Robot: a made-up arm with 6 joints.
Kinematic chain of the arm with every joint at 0, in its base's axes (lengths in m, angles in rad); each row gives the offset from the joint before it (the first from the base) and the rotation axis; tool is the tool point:
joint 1: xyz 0 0 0.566 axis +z
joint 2: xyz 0 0 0 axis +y
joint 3: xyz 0 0 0.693 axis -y
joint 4: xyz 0 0 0 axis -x
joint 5: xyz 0.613 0 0 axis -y
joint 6: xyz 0 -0.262 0 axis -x
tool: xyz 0 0 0
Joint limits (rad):
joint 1: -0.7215..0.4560
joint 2: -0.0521..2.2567
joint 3: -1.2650..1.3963
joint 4: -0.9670..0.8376
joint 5: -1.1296..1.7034
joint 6: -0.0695..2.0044
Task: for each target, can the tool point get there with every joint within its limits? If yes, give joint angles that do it. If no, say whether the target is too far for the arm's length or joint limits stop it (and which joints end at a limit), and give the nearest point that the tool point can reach.
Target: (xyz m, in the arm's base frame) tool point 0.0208 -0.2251 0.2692
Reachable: yes | joints 0.1627 2.0633 -0.9132 -0.5345 -0.4264 0.5347
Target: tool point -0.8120 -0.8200 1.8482
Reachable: no: too far | nearest point -0.1608 -0.2061 1.8693 | short by 0.895 m
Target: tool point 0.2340 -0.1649 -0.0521
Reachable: yes | joints 0.2512 1.8719 -0.3226 -0.5889 0.3278 1.4089
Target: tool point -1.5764 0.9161 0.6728
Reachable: no: too far | nearest point -0.1706 -0.0480 0.2756 | short by 1.750 m
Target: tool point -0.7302 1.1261 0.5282
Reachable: no: joint limits stop it (at a limit: joint 1, joint 2, joint 4) | nearest point -0.1722 -0.0467 0.2663 | short by 1.325 m
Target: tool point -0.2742 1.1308 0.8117
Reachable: no: joint limits stop it (at a limit: joint 1, joint 2, joint 3, joint 4) | nearest point -0.1158 -0.0963 0.6084 | short by 1.254 m
